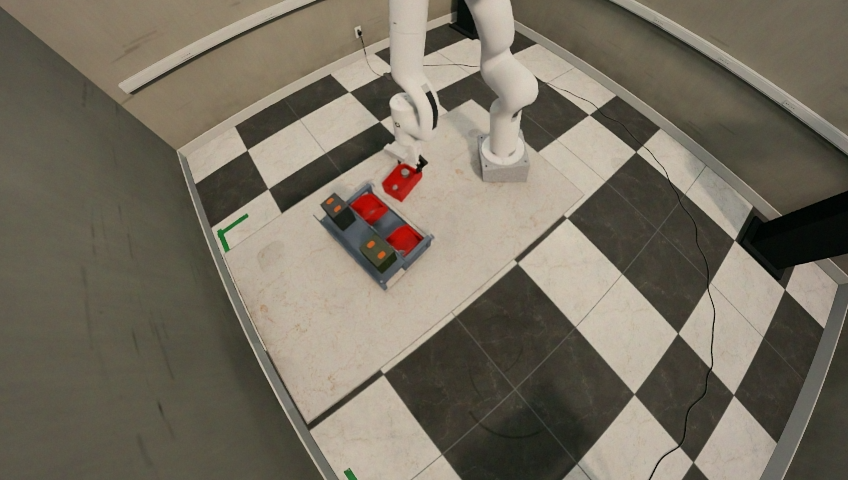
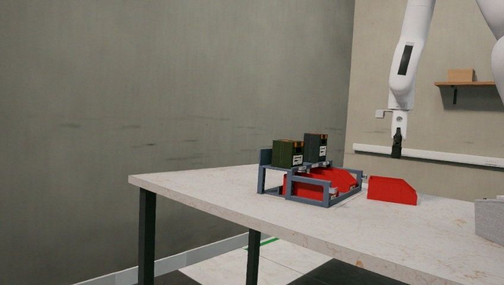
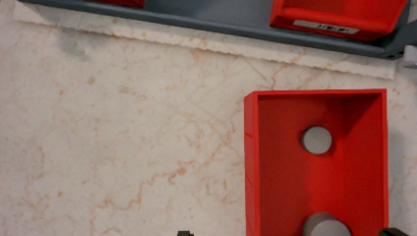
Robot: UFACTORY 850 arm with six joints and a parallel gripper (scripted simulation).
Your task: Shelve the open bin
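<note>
Right now the red open bin is 2 cm ahead of my hand, 5 cm to the right of it and 14 cm below it. Round my hand: grey-blue shelf: 26 cm ahead, 10 cm to the left, 11 cm below; large grey disc: 2 cm behind, 8 cm to the right, 16 cm below; dark grey box: 34 cm ahead, 1 cm below.
</note>
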